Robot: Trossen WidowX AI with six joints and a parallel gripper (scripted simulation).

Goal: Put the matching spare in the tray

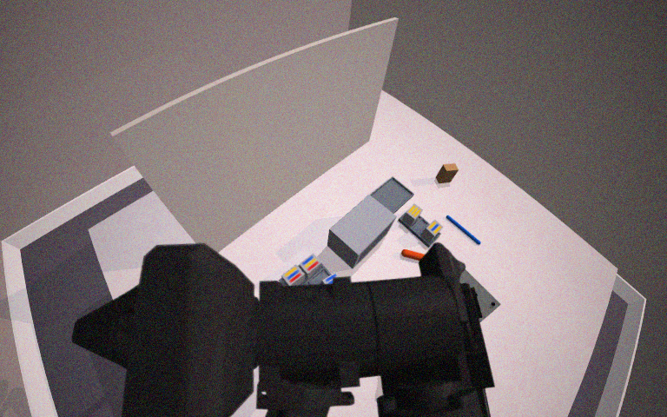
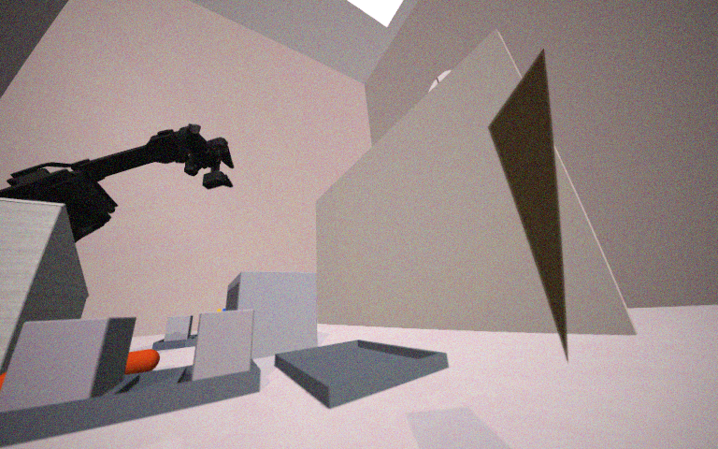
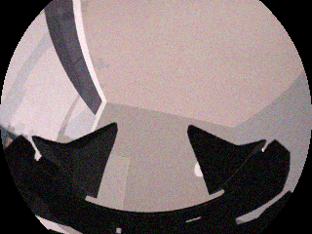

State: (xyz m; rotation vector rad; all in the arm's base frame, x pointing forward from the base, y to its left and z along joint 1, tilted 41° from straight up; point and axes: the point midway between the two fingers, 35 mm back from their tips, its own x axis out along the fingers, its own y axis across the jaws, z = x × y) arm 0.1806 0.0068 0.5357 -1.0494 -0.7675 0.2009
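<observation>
Right now the grey spare block is 47 cm below my gripper tip, 17 cm to the right of it and 8 cm behind it. From my gripper tip the other things lie so: grey box: 46 cm below, 40 cm to the right, 2 cm ahead; grey wall: 43 cm to the right, 28 cm below, 27 cm ahead; dark grey tray: 61 cm to the right, 50 cm below, 3 cm ahead.
</observation>
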